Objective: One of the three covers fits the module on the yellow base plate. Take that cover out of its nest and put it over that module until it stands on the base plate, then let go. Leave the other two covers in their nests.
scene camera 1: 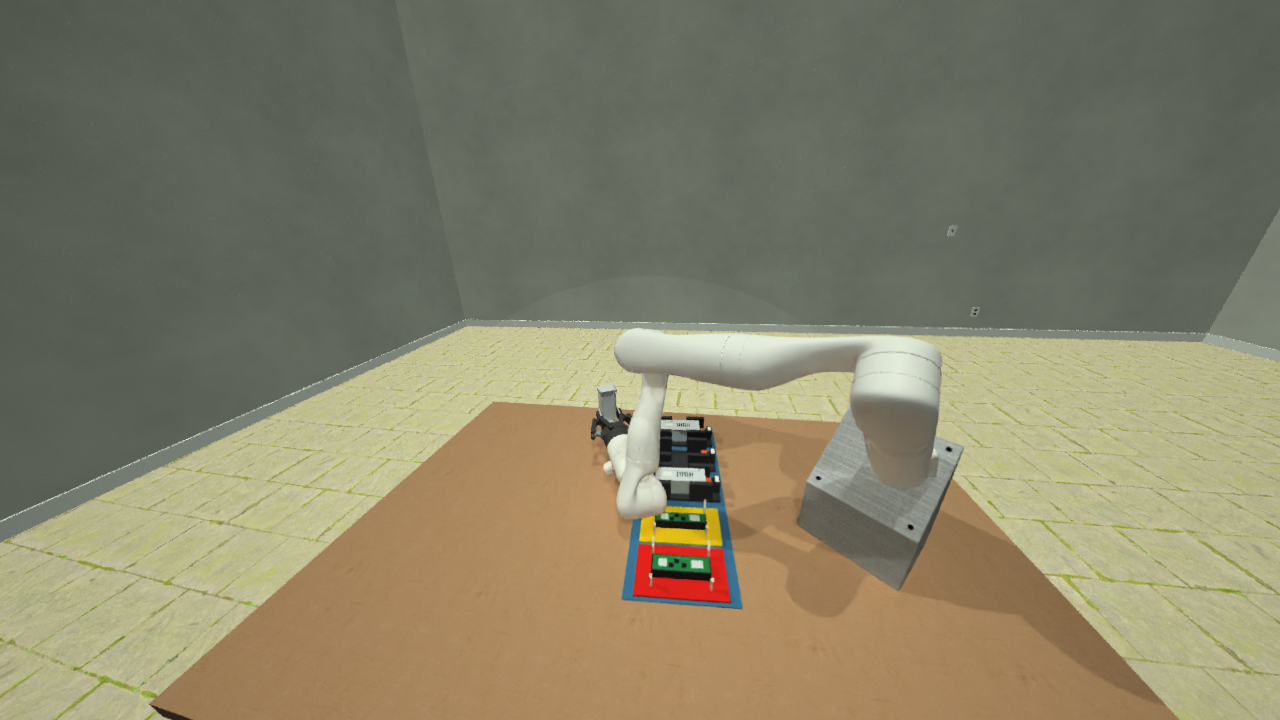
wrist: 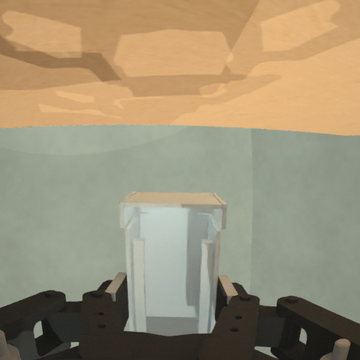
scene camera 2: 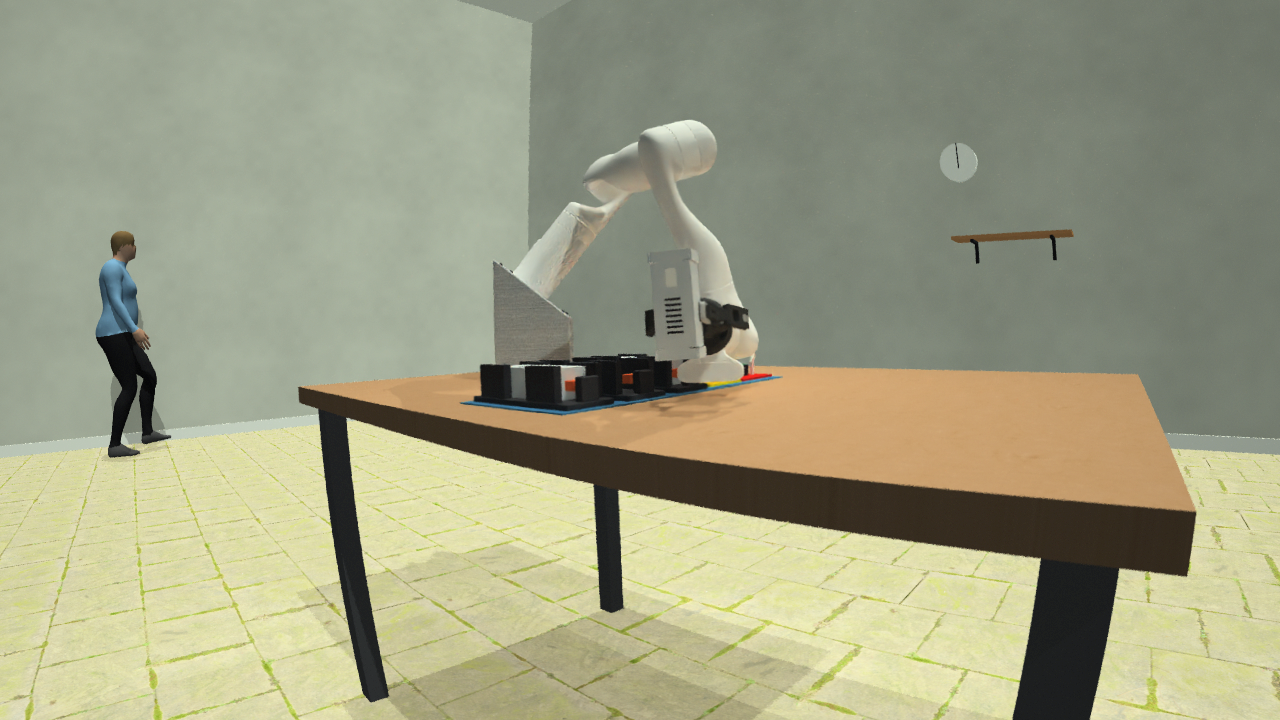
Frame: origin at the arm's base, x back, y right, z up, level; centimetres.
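Seen in the pictures: gripper, fingertip midpoint: (scene camera 1: 607,409) (scene camera 2: 679,312); arm's base at its link origin: (scene camera 1: 898,464) (scene camera 2: 530,286).
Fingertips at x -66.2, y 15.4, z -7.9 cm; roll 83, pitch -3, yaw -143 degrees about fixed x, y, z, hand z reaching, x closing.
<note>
Offsets run from my fingertips to a thing's middle. "pt": to the spot under its first point. Level surfaces: height alone.
My gripper (scene camera 1: 610,420) (scene camera 2: 687,320) (wrist: 172,290) is shut on a light grey cover {dx -0.3, dy +0.4, dz +0.8 cm} (scene camera 1: 607,401) (scene camera 2: 675,300) (wrist: 170,260), clear of the nests. It points roughly level, and the cover's long side stands upright in the scene camera 2 view. The cover's hollow inside with two rails faces the wrist camera. Two other covers, one {dx +19.6, dy +7.6, dz -8.2 cm} (scene camera 1: 681,425) at the far end and one {dx +24.7, dy -13.4, dz -8.2 cm} (scene camera 1: 683,474) nearer, sit in black nests. The nest {pt dx +23.4, dy -1.0, dz -10.3 cm} (scene camera 1: 685,455) between them holds no cover. The green module {pt dx +27.4, dy -24.5, dz -8.7 cm} (scene camera 1: 680,519) is uncovered on the yellow base plate {dx +28.6, dy -29.3, dz -10.9 cm} (scene camera 1: 684,540); pale posts stand around it.
A red base plate (scene camera 1: 682,593) with another green module (scene camera 1: 681,565) lies in front of the yellow one. The arm's white bend (scene camera 1: 641,497) (scene camera 2: 711,369) hangs low beside the nests and base plates. The robot's grey pedestal (scene camera 1: 872,501) (scene camera 2: 529,313) stands on the wooden table {dz -11.3 cm} (scene camera 1: 465,555) (scene camera 2: 939,429).
</note>
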